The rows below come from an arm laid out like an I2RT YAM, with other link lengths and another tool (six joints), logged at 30 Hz.
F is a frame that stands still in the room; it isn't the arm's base.
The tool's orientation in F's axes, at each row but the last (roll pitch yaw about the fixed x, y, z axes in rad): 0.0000 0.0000 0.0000; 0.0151 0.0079 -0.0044; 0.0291 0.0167 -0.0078; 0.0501 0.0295 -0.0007; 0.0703 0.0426 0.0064
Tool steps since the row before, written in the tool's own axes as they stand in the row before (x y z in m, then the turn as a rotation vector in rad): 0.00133 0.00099 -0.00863 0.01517 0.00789 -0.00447; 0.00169 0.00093 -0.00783 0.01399 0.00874 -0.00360; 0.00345 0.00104 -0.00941 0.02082 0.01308 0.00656; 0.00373 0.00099 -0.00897 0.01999 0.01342 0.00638; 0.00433 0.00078 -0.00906 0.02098 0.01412 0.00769
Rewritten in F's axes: 0.00133 0.00099 -0.00863 0.01517 0.00789 -0.00447; 0.00163 0.00104 -0.00783 0.01400 0.00873 -0.00358; 0.00330 0.00129 -0.00943 0.02103 0.01272 0.00659; 0.00347 0.00144 -0.00902 0.02020 0.01307 0.00645; 0.00393 0.00144 -0.00916 0.02124 0.01368 0.00776
